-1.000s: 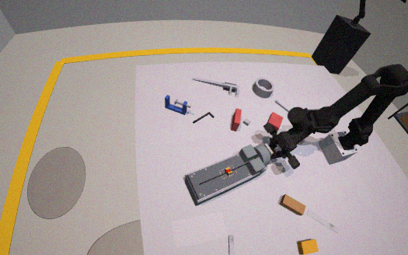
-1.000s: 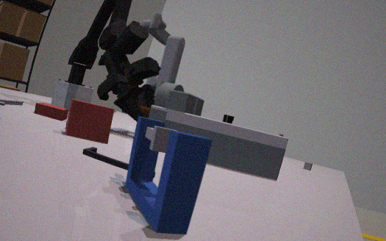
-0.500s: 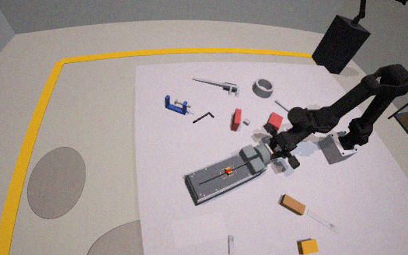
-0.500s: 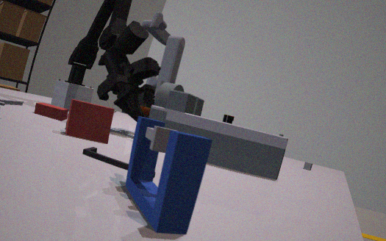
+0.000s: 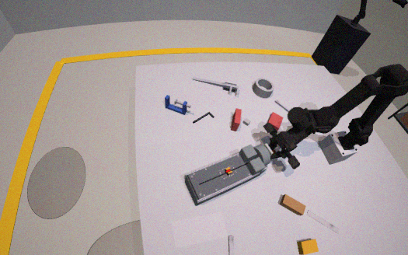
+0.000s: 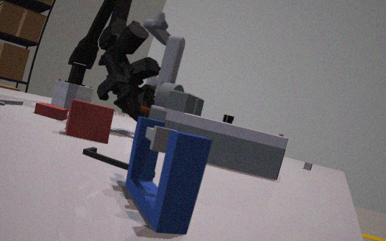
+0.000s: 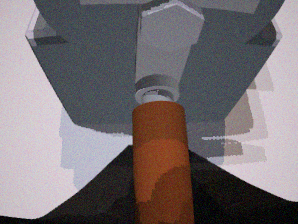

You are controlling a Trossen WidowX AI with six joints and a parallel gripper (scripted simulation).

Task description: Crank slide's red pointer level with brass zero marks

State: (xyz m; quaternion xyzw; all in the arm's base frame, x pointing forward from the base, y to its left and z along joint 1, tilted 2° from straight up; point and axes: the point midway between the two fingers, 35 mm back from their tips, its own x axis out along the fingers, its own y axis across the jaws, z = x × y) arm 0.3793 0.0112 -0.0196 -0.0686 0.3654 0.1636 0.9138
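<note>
The crank handle lies 3 cm above my gripper tip, 2 cm behind it and 1 cm to the right of it. Round my gripper tip: tan block: 18 cm to the left, 8 cm behind, 2 cm below; then red pointer: 16 cm ahead, 6 cm to the left, 5 cm above; then black hex key: 22 cm to the right, 18 cm ahead, 3 cm below.
</note>
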